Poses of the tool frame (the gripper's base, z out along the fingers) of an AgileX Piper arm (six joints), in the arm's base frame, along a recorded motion.
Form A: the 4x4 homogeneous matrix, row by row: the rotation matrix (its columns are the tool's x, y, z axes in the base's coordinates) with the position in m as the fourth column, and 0 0 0 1 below. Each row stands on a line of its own.
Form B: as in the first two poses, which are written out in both.
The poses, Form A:
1:
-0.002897, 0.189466, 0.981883, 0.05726
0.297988, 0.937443, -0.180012, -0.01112
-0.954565, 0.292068, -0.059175, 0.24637
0, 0, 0, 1
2:
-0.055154, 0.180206, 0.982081, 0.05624
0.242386, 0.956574, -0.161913, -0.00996
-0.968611, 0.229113, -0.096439, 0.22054
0, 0, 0, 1
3:
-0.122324, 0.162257, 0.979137, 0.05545
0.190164, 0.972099, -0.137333, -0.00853
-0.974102, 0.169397, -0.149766, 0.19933
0, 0, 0, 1
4:
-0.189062, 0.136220, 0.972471, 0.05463
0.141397, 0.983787, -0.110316, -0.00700
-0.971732, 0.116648, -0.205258, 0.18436
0, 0, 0, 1
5:
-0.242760, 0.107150, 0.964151, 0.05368
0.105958, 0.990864, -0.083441, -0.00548
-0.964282, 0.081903, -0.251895, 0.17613
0, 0, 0, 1
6:
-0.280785, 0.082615, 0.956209, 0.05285
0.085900, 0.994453, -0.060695, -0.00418
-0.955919, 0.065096, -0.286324, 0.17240
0, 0, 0, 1
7:
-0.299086, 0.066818, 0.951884, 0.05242
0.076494, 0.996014, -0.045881, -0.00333
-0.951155, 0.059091, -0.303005, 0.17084
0, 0, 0, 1
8:
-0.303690, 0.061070, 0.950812, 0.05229
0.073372, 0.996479, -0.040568, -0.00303
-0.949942, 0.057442, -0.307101, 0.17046
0, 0, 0, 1
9:
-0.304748, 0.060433, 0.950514, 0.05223
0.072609, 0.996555, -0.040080, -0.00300
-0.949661, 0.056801, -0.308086, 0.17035
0, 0, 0, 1
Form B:
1: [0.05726, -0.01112, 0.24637, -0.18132, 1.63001, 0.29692]
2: [0.05624, -0.00996, 0.22054, -0.16340, 1.66739, 0.23227]
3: [0.05545, -0.00853, 0.19933, -0.13935, 1.72113, 0.17218]
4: [0.05463, -0.00700, 0.18436, -0.11296, 1.77752, 0.11947]
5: [0.05368, -0.00548, 0.17613, -0.08633, 1.82543, 0.08473]
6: [0.05285, -0.00418, 0.17240, -0.06339, 1.86118, 0.06799]
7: [0.05242, -0.00333, 0.17084, -0.04816, 1.87864, 0.06205]
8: [0.05229, -0.00303, 0.17046, -0.04264, 1.88294, 0.06040]
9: [0.05223, -0.00300, 0.17035, -0.04214, 1.88398, 0.05974]
